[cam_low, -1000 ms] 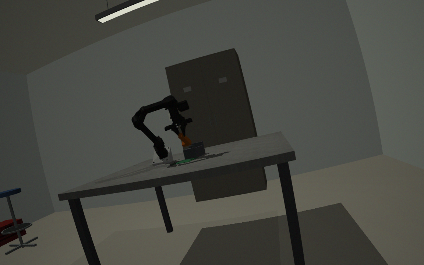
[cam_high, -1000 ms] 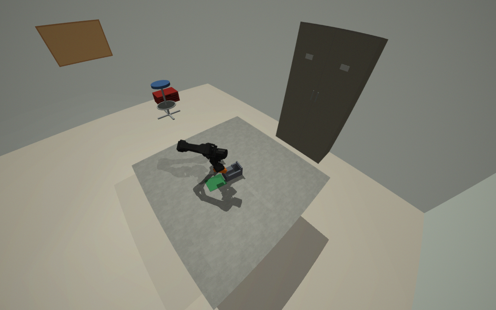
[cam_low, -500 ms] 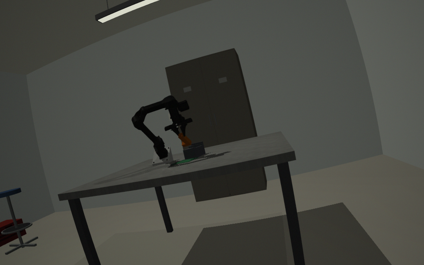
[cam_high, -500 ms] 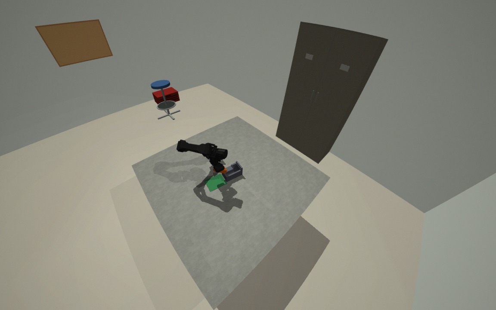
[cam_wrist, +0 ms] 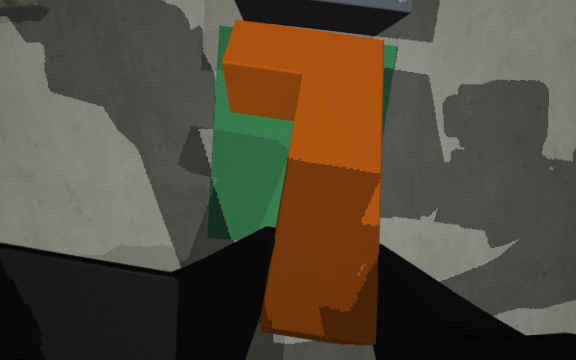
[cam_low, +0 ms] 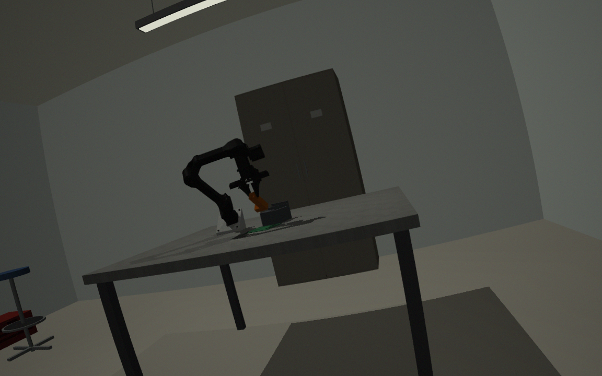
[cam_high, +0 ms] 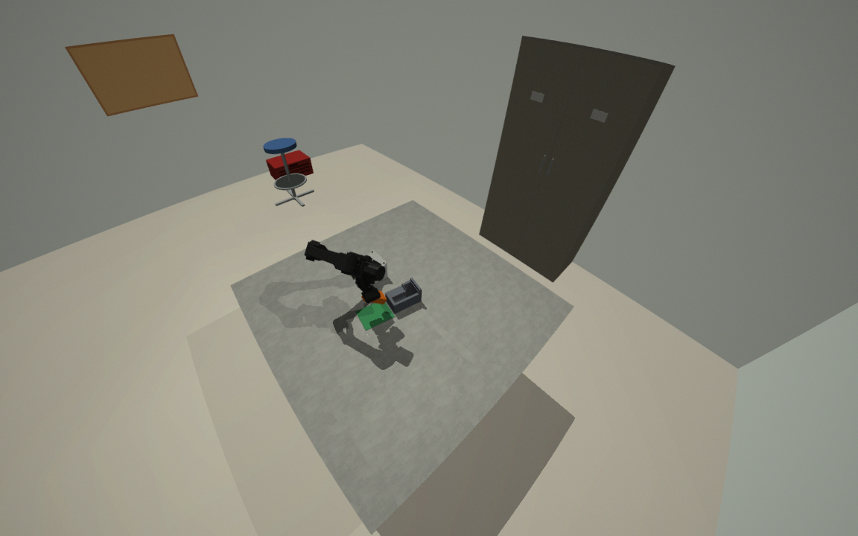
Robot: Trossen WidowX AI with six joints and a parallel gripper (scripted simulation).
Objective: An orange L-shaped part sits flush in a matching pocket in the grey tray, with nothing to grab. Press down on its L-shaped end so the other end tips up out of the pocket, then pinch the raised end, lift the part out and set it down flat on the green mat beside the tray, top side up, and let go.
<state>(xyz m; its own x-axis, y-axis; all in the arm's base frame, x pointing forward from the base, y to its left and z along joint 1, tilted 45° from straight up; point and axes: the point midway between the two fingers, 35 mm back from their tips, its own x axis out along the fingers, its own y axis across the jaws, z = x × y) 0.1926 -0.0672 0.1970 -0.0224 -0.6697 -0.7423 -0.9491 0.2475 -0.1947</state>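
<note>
Right now my gripper tip is 160 mm above the green mat and 10 mm to the right of it. The rest, counted from my gripper tip: orange L-shaped part 40 mm to the left, 30 mm below.
</note>
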